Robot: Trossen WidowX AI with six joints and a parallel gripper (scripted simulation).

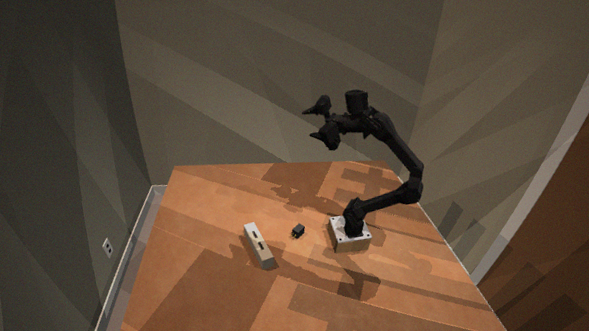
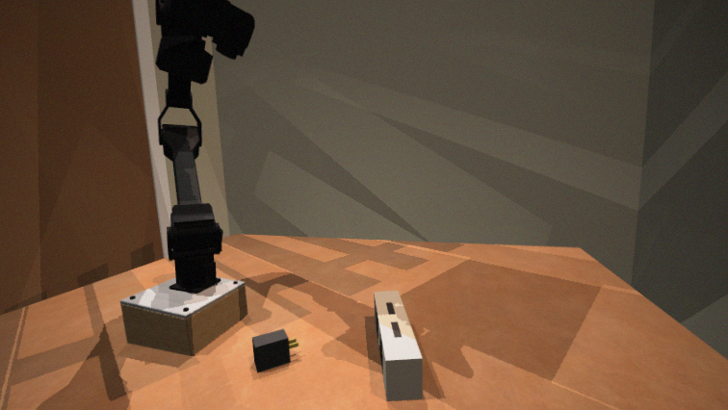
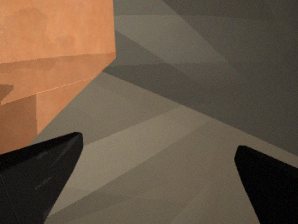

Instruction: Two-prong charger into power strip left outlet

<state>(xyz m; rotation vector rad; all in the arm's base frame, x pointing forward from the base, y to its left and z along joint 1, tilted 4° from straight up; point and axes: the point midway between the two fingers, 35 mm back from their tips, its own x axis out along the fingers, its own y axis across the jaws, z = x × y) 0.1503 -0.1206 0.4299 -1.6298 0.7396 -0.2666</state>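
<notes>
Right now my gripper tip is 20 mm short of the black two-prong charger, 60 mm to the right of it and 460 mm above it.
</notes>
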